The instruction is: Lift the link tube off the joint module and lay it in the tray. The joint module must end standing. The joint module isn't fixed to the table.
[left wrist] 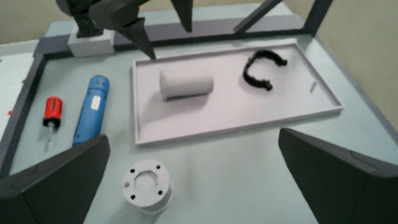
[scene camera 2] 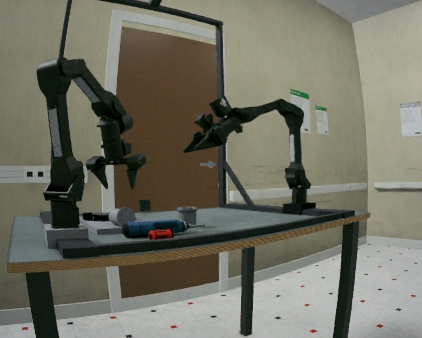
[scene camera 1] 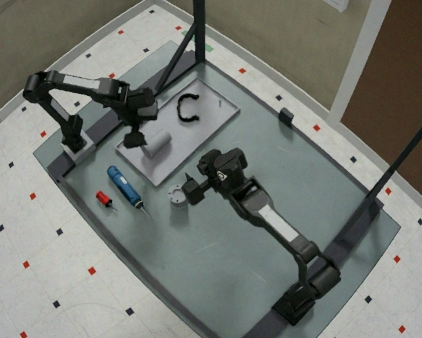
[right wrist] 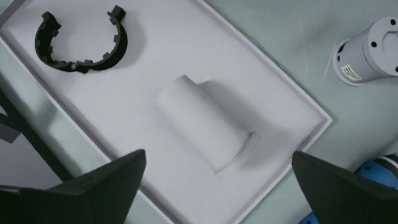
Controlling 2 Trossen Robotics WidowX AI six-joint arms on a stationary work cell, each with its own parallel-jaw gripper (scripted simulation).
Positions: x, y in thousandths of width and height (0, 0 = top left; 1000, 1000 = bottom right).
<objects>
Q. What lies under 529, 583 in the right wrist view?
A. A grey link tube.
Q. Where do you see a flat grey tray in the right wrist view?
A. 285, 493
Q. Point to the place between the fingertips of my left gripper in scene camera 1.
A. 473, 487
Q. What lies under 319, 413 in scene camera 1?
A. My right gripper.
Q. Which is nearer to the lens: the joint module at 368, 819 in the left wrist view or the blue screwdriver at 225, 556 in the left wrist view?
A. The joint module.
</objects>
